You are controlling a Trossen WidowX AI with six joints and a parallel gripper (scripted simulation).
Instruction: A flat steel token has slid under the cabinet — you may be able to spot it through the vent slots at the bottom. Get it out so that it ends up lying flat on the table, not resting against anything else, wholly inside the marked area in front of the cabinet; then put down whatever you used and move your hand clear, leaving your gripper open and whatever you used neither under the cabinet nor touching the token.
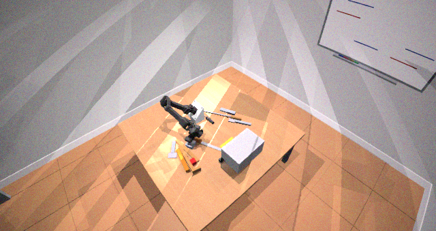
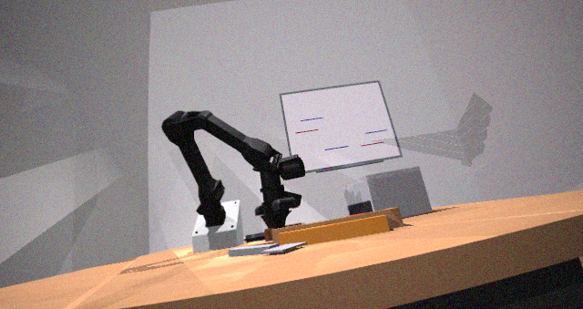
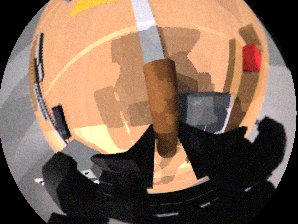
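My gripper tip is now 50 mm to the left of the grey block, 30 mm short of it and 10 mm below it. The rest, counted from my gripper tip: orange bar 190 mm to the right, 130 mm ahead, 10 mm above; thin wooden stick 110 mm to the right, 60 mm ahead; red block 190 mm ahead, 140 mm to the right, 10 mm above.
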